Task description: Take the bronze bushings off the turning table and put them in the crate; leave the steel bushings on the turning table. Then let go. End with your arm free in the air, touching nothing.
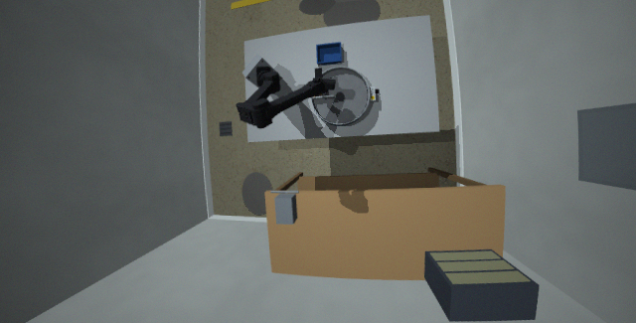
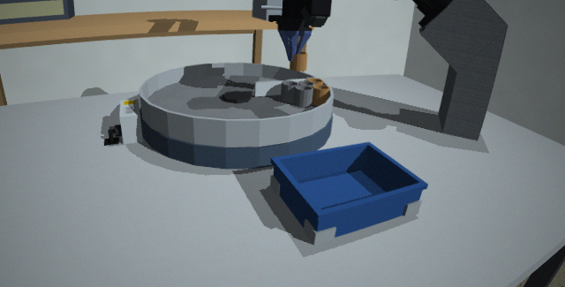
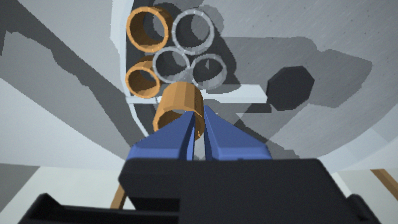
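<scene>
Now: hand 310 mm to the right of the crate, 120 mm short of it and 120 mm above it. From my hand the other things lie so: turning table 120 mm ahead, 90 mm below, 40 mm to the right.
</scene>
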